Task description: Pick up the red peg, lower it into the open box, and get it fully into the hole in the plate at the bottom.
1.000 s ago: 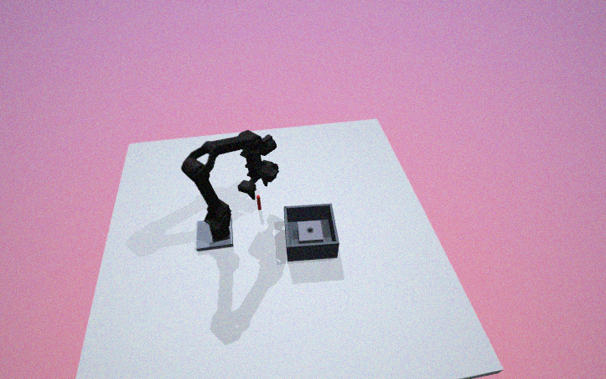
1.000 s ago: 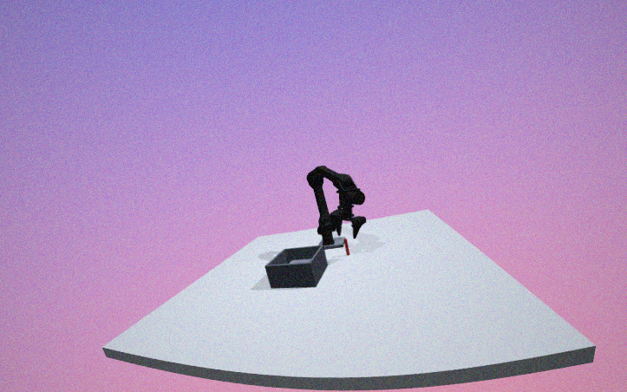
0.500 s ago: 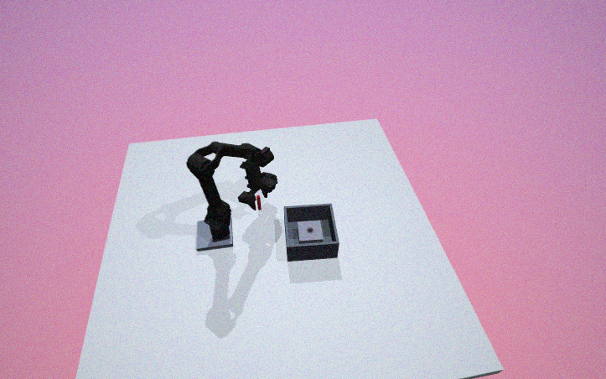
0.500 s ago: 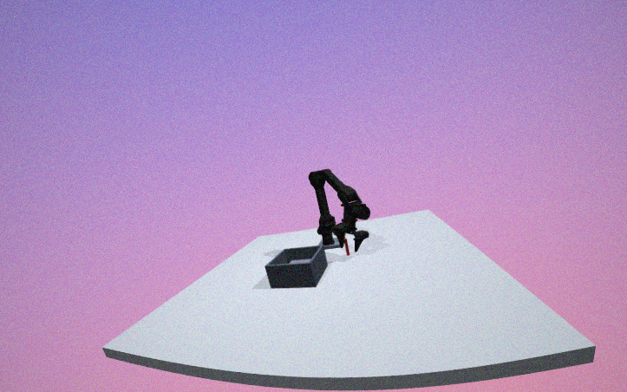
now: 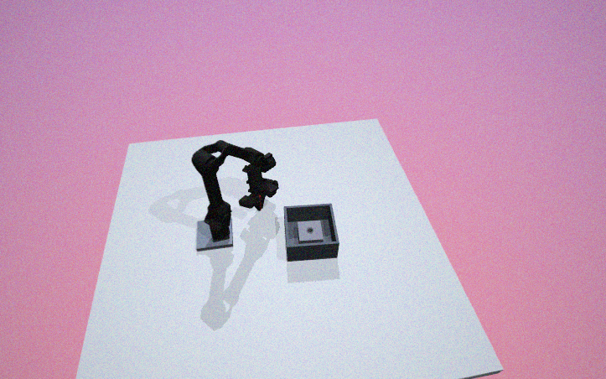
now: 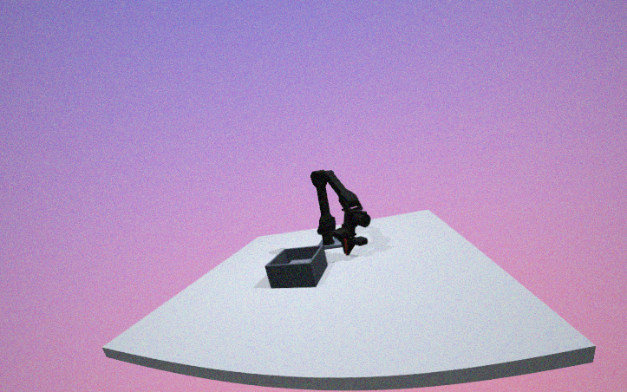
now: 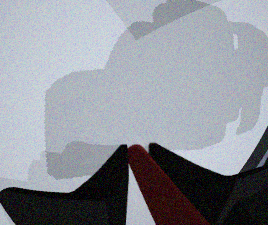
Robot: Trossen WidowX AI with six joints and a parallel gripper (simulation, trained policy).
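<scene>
My gripper tip is 200 mm to the left of the grey plate, 160 mm short of it and 40 mm below it. From my gripper tip the other things lie so: dark grey box (200 mm to the right, 160 mm ahead, 20 mm above); red peg (40 mm above, 10 mm to the left).
</scene>
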